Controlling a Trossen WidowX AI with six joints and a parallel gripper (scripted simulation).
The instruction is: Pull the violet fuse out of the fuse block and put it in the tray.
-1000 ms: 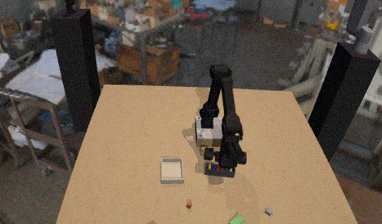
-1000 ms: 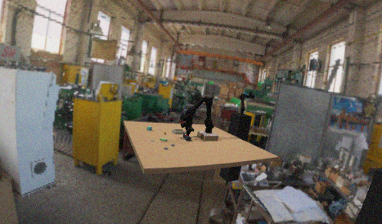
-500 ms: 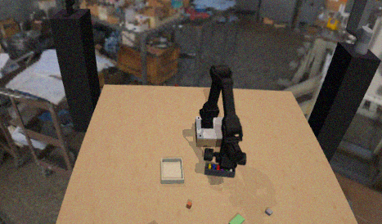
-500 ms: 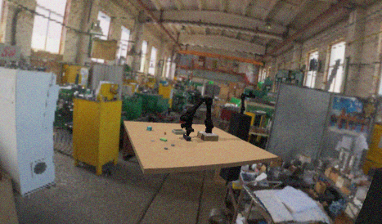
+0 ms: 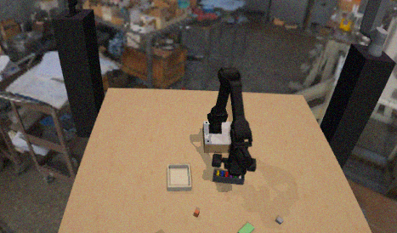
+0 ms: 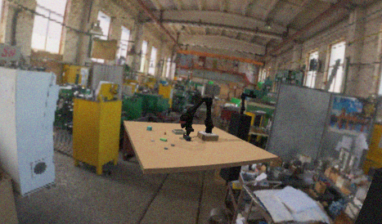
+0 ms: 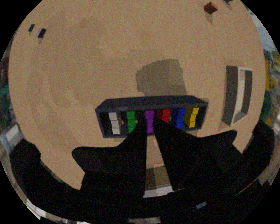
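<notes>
Now: the tray 230 mm to the right of my gripper tip, 30 mm below it and 10 mm ahead of it. Also, from my gripper tip: green piece 260 mm ahead, 50 mm to the left, 30 mm below; violet fuse 10 mm below; orange cube 190 mm ahead, 150 mm to the right, 20 mm below.
</notes>
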